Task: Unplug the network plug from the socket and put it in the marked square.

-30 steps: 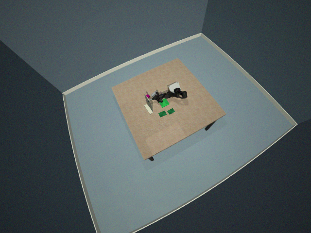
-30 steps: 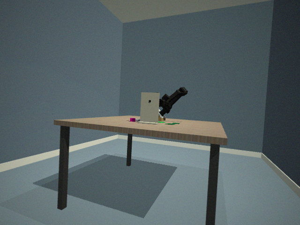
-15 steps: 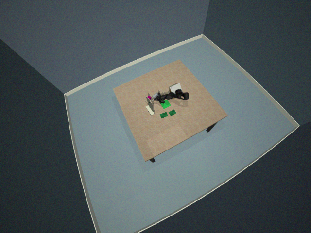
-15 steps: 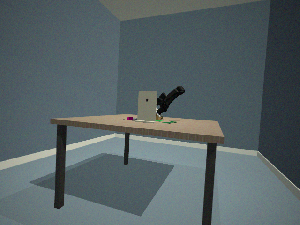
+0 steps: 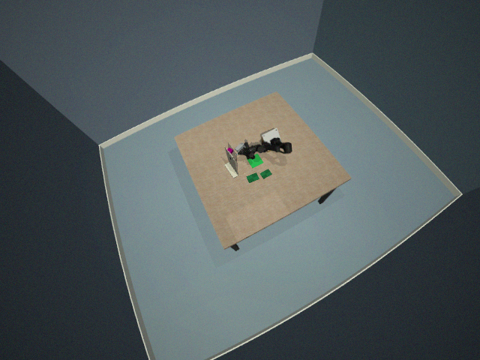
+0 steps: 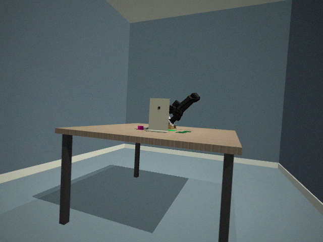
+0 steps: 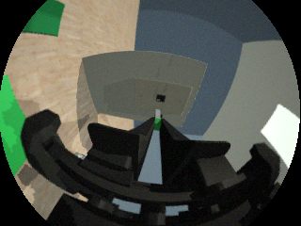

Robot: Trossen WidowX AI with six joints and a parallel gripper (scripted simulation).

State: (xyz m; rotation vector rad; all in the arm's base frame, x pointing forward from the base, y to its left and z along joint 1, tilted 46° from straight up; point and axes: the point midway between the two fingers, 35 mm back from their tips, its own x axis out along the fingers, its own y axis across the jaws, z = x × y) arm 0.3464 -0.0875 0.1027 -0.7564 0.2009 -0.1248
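My gripper tip is now 150 mm past the green marked square, 40 mm to the right of it and 200 mm above it. Also, from my gripper tip: network plug (10 mm ahead); then beige panel (80 mm ahead, 10 mm to the left, 70 mm below); then grey plate (100 mm behind, 160 mm to the right, 190 mm below).
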